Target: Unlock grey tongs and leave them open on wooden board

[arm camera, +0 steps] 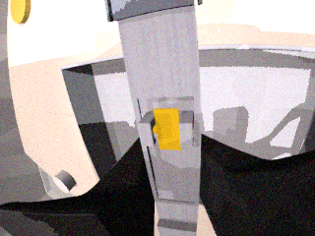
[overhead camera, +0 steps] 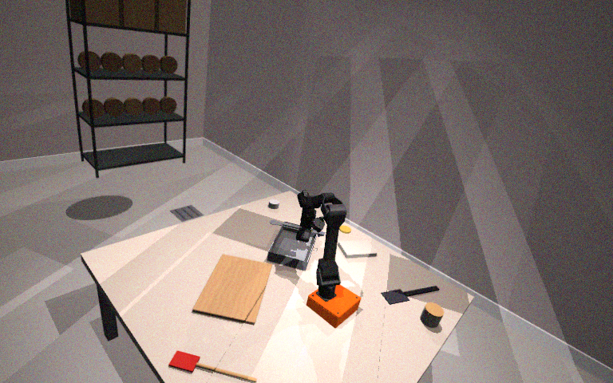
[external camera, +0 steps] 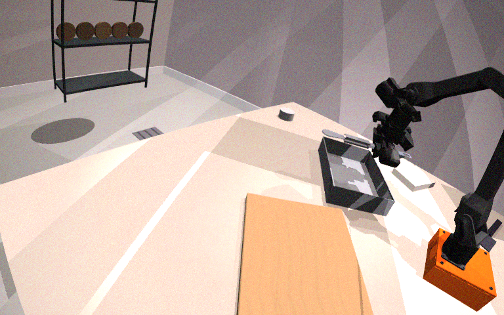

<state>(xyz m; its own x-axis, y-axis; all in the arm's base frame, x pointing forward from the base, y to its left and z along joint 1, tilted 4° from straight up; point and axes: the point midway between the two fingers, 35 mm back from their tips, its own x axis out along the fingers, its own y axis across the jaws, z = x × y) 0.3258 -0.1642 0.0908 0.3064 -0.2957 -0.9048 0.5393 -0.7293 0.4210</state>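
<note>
The yellow lock piece lies 30 mm behind my gripper tip and 30 mm above it. From my gripper tip the other things lie so: yellow disc (370 mm to the right, 90 mm below, 30 mm ahead); roasting tin (70 mm below, 30 mm to the left, 30 mm ahead); pale flat block (270 mm to the right, 150 mm behind, 90 mm below).
</note>
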